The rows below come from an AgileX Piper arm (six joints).
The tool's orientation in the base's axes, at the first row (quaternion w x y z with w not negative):
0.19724 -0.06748 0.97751 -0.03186
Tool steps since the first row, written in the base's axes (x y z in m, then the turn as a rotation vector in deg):
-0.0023 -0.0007 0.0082 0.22 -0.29 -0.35
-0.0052 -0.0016 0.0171 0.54 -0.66 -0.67
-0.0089 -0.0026 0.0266 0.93 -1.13 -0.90
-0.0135 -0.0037 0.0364 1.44 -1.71 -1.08
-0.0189 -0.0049 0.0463 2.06 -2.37 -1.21
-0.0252 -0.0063 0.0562 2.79 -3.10 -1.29
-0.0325 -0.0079 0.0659 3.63 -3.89 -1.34
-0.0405 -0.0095 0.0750 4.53 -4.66 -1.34
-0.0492 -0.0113 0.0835 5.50 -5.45 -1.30
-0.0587 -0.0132 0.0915 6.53 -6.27 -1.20
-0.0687 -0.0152 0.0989 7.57 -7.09 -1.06
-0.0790 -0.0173 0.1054 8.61 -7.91 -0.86
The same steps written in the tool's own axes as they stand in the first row. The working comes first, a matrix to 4 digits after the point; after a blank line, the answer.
The tool's axes in the first row as the columns of a matrix, in the base's axes (used below as rounded here):
-0.9131 -0.1194 0.3899
-0.1445 0.9889 -0.0357
-0.3813 -0.0889 -0.9202

-0.0009 -0.0011 -0.0084 -0.03 -0.28 0.42
-0.0015 -0.0025 -0.0177 -0.14 -0.66 0.85
-0.0016 -0.0039 -0.0279 -0.34 -1.15 1.23
-0.0010 -0.0053 -0.0386 -0.66 -1.77 1.62
0.0003 -0.0067 -0.0498 -1.08 -2.48 2.00
0.0025 -0.0082 -0.0613 -1.61 -3.28 2.39
0.0057 -0.0098 -0.0730 -2.24 -4.16 2.79
0.0098 -0.0112 -0.0845 -2.95 -5.03 3.17
0.0147 -0.0127 -0.0956 -3.74 -5.93 3.54
0.0206 -0.0142 -0.1066 -4.60 -6.87 3.87
0.0272 -0.0156 -0.1173 -5.48 -7.82 4.18
0.0344 -0.0170 -0.1272 -6.39 -8.77 4.43

